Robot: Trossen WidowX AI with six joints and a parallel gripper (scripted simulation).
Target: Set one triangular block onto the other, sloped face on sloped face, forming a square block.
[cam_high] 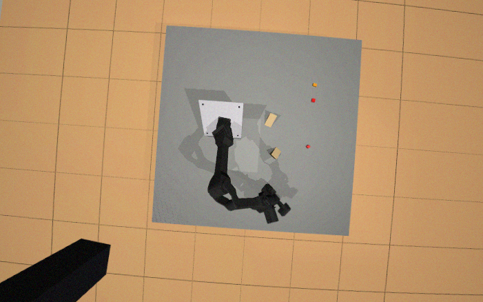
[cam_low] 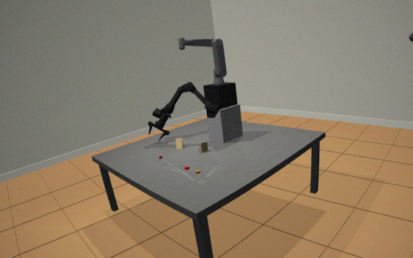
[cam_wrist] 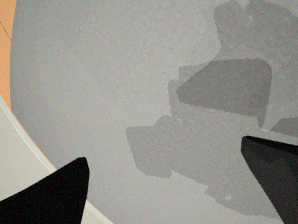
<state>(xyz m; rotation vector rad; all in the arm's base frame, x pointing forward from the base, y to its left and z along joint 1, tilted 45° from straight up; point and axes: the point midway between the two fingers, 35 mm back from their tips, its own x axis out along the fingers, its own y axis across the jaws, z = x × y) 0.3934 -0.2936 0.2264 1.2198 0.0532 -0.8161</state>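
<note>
The tan triangular block lies 80 mm behind my gripper tip, 250 mm to the left of it and 30 mm below it. Also, from my gripper tip: orange cube (100 mm ahead, 750 mm to the left, 50 mm below).
</note>
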